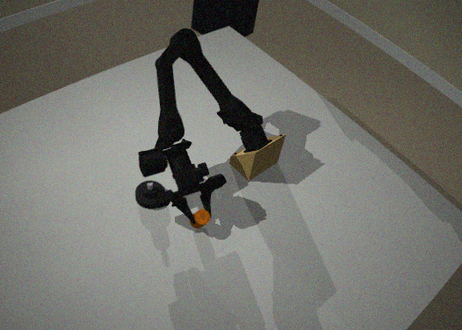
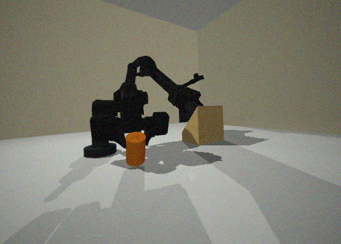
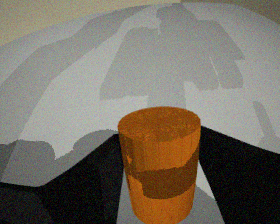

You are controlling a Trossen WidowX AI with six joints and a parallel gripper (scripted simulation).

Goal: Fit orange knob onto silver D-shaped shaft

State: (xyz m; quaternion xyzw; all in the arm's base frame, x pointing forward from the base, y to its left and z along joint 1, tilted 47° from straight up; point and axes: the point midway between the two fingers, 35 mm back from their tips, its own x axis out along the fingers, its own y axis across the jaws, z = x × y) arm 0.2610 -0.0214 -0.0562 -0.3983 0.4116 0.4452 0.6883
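Right now my gripper tip is 10 mm to the left of the orange knob. The rest, counted from my gripper tip: round black pedestal 170 mm to the right, 30 mm ahead, 20 mm below.
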